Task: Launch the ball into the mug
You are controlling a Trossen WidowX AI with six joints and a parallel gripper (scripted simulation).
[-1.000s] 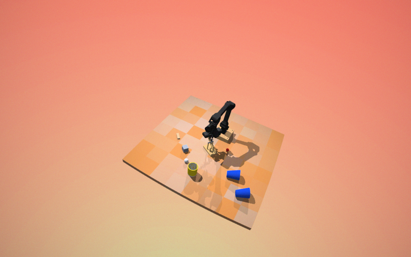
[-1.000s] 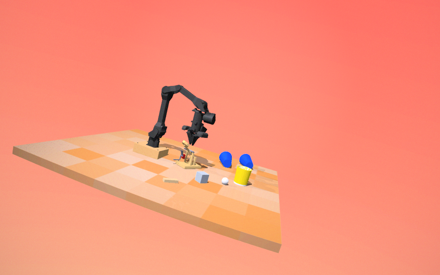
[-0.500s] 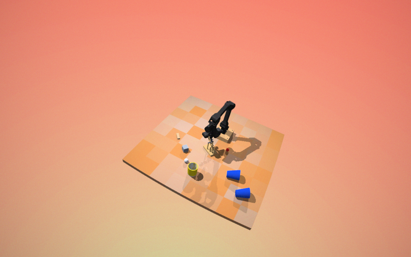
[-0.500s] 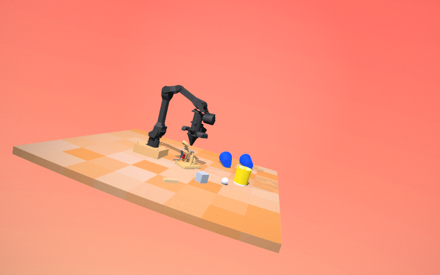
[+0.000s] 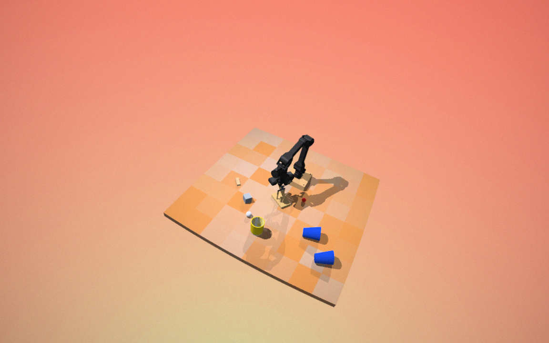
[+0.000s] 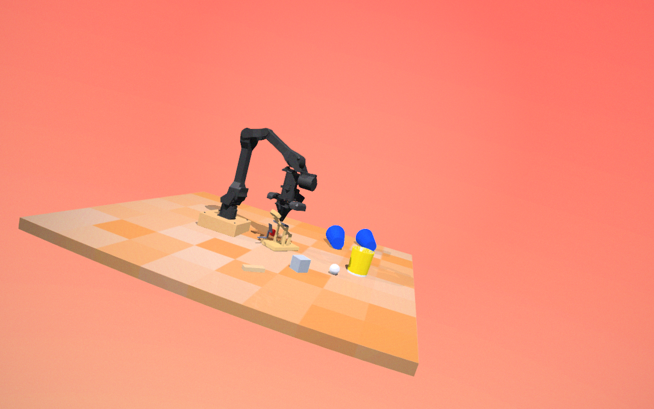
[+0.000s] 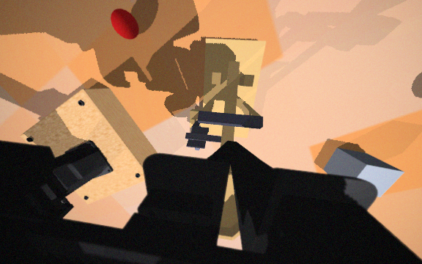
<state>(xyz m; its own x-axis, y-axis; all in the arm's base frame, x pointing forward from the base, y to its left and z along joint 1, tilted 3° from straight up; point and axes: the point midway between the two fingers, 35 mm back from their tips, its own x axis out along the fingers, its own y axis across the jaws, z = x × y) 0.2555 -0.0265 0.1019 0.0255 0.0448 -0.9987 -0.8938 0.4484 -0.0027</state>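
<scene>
The wooden catapult is 2 cm behind my gripper tip, 1 cm to the left of it and 4 cm below it. From my gripper tip the other things lie so: red ball (9 cm behind, 18 cm to the left, 10 cm below); grey cube (17 cm ahead, 16 cm to the right, 9 cm below); catapult frame (1 cm ahead, 2 cm to the left, 3 cm below).
</scene>
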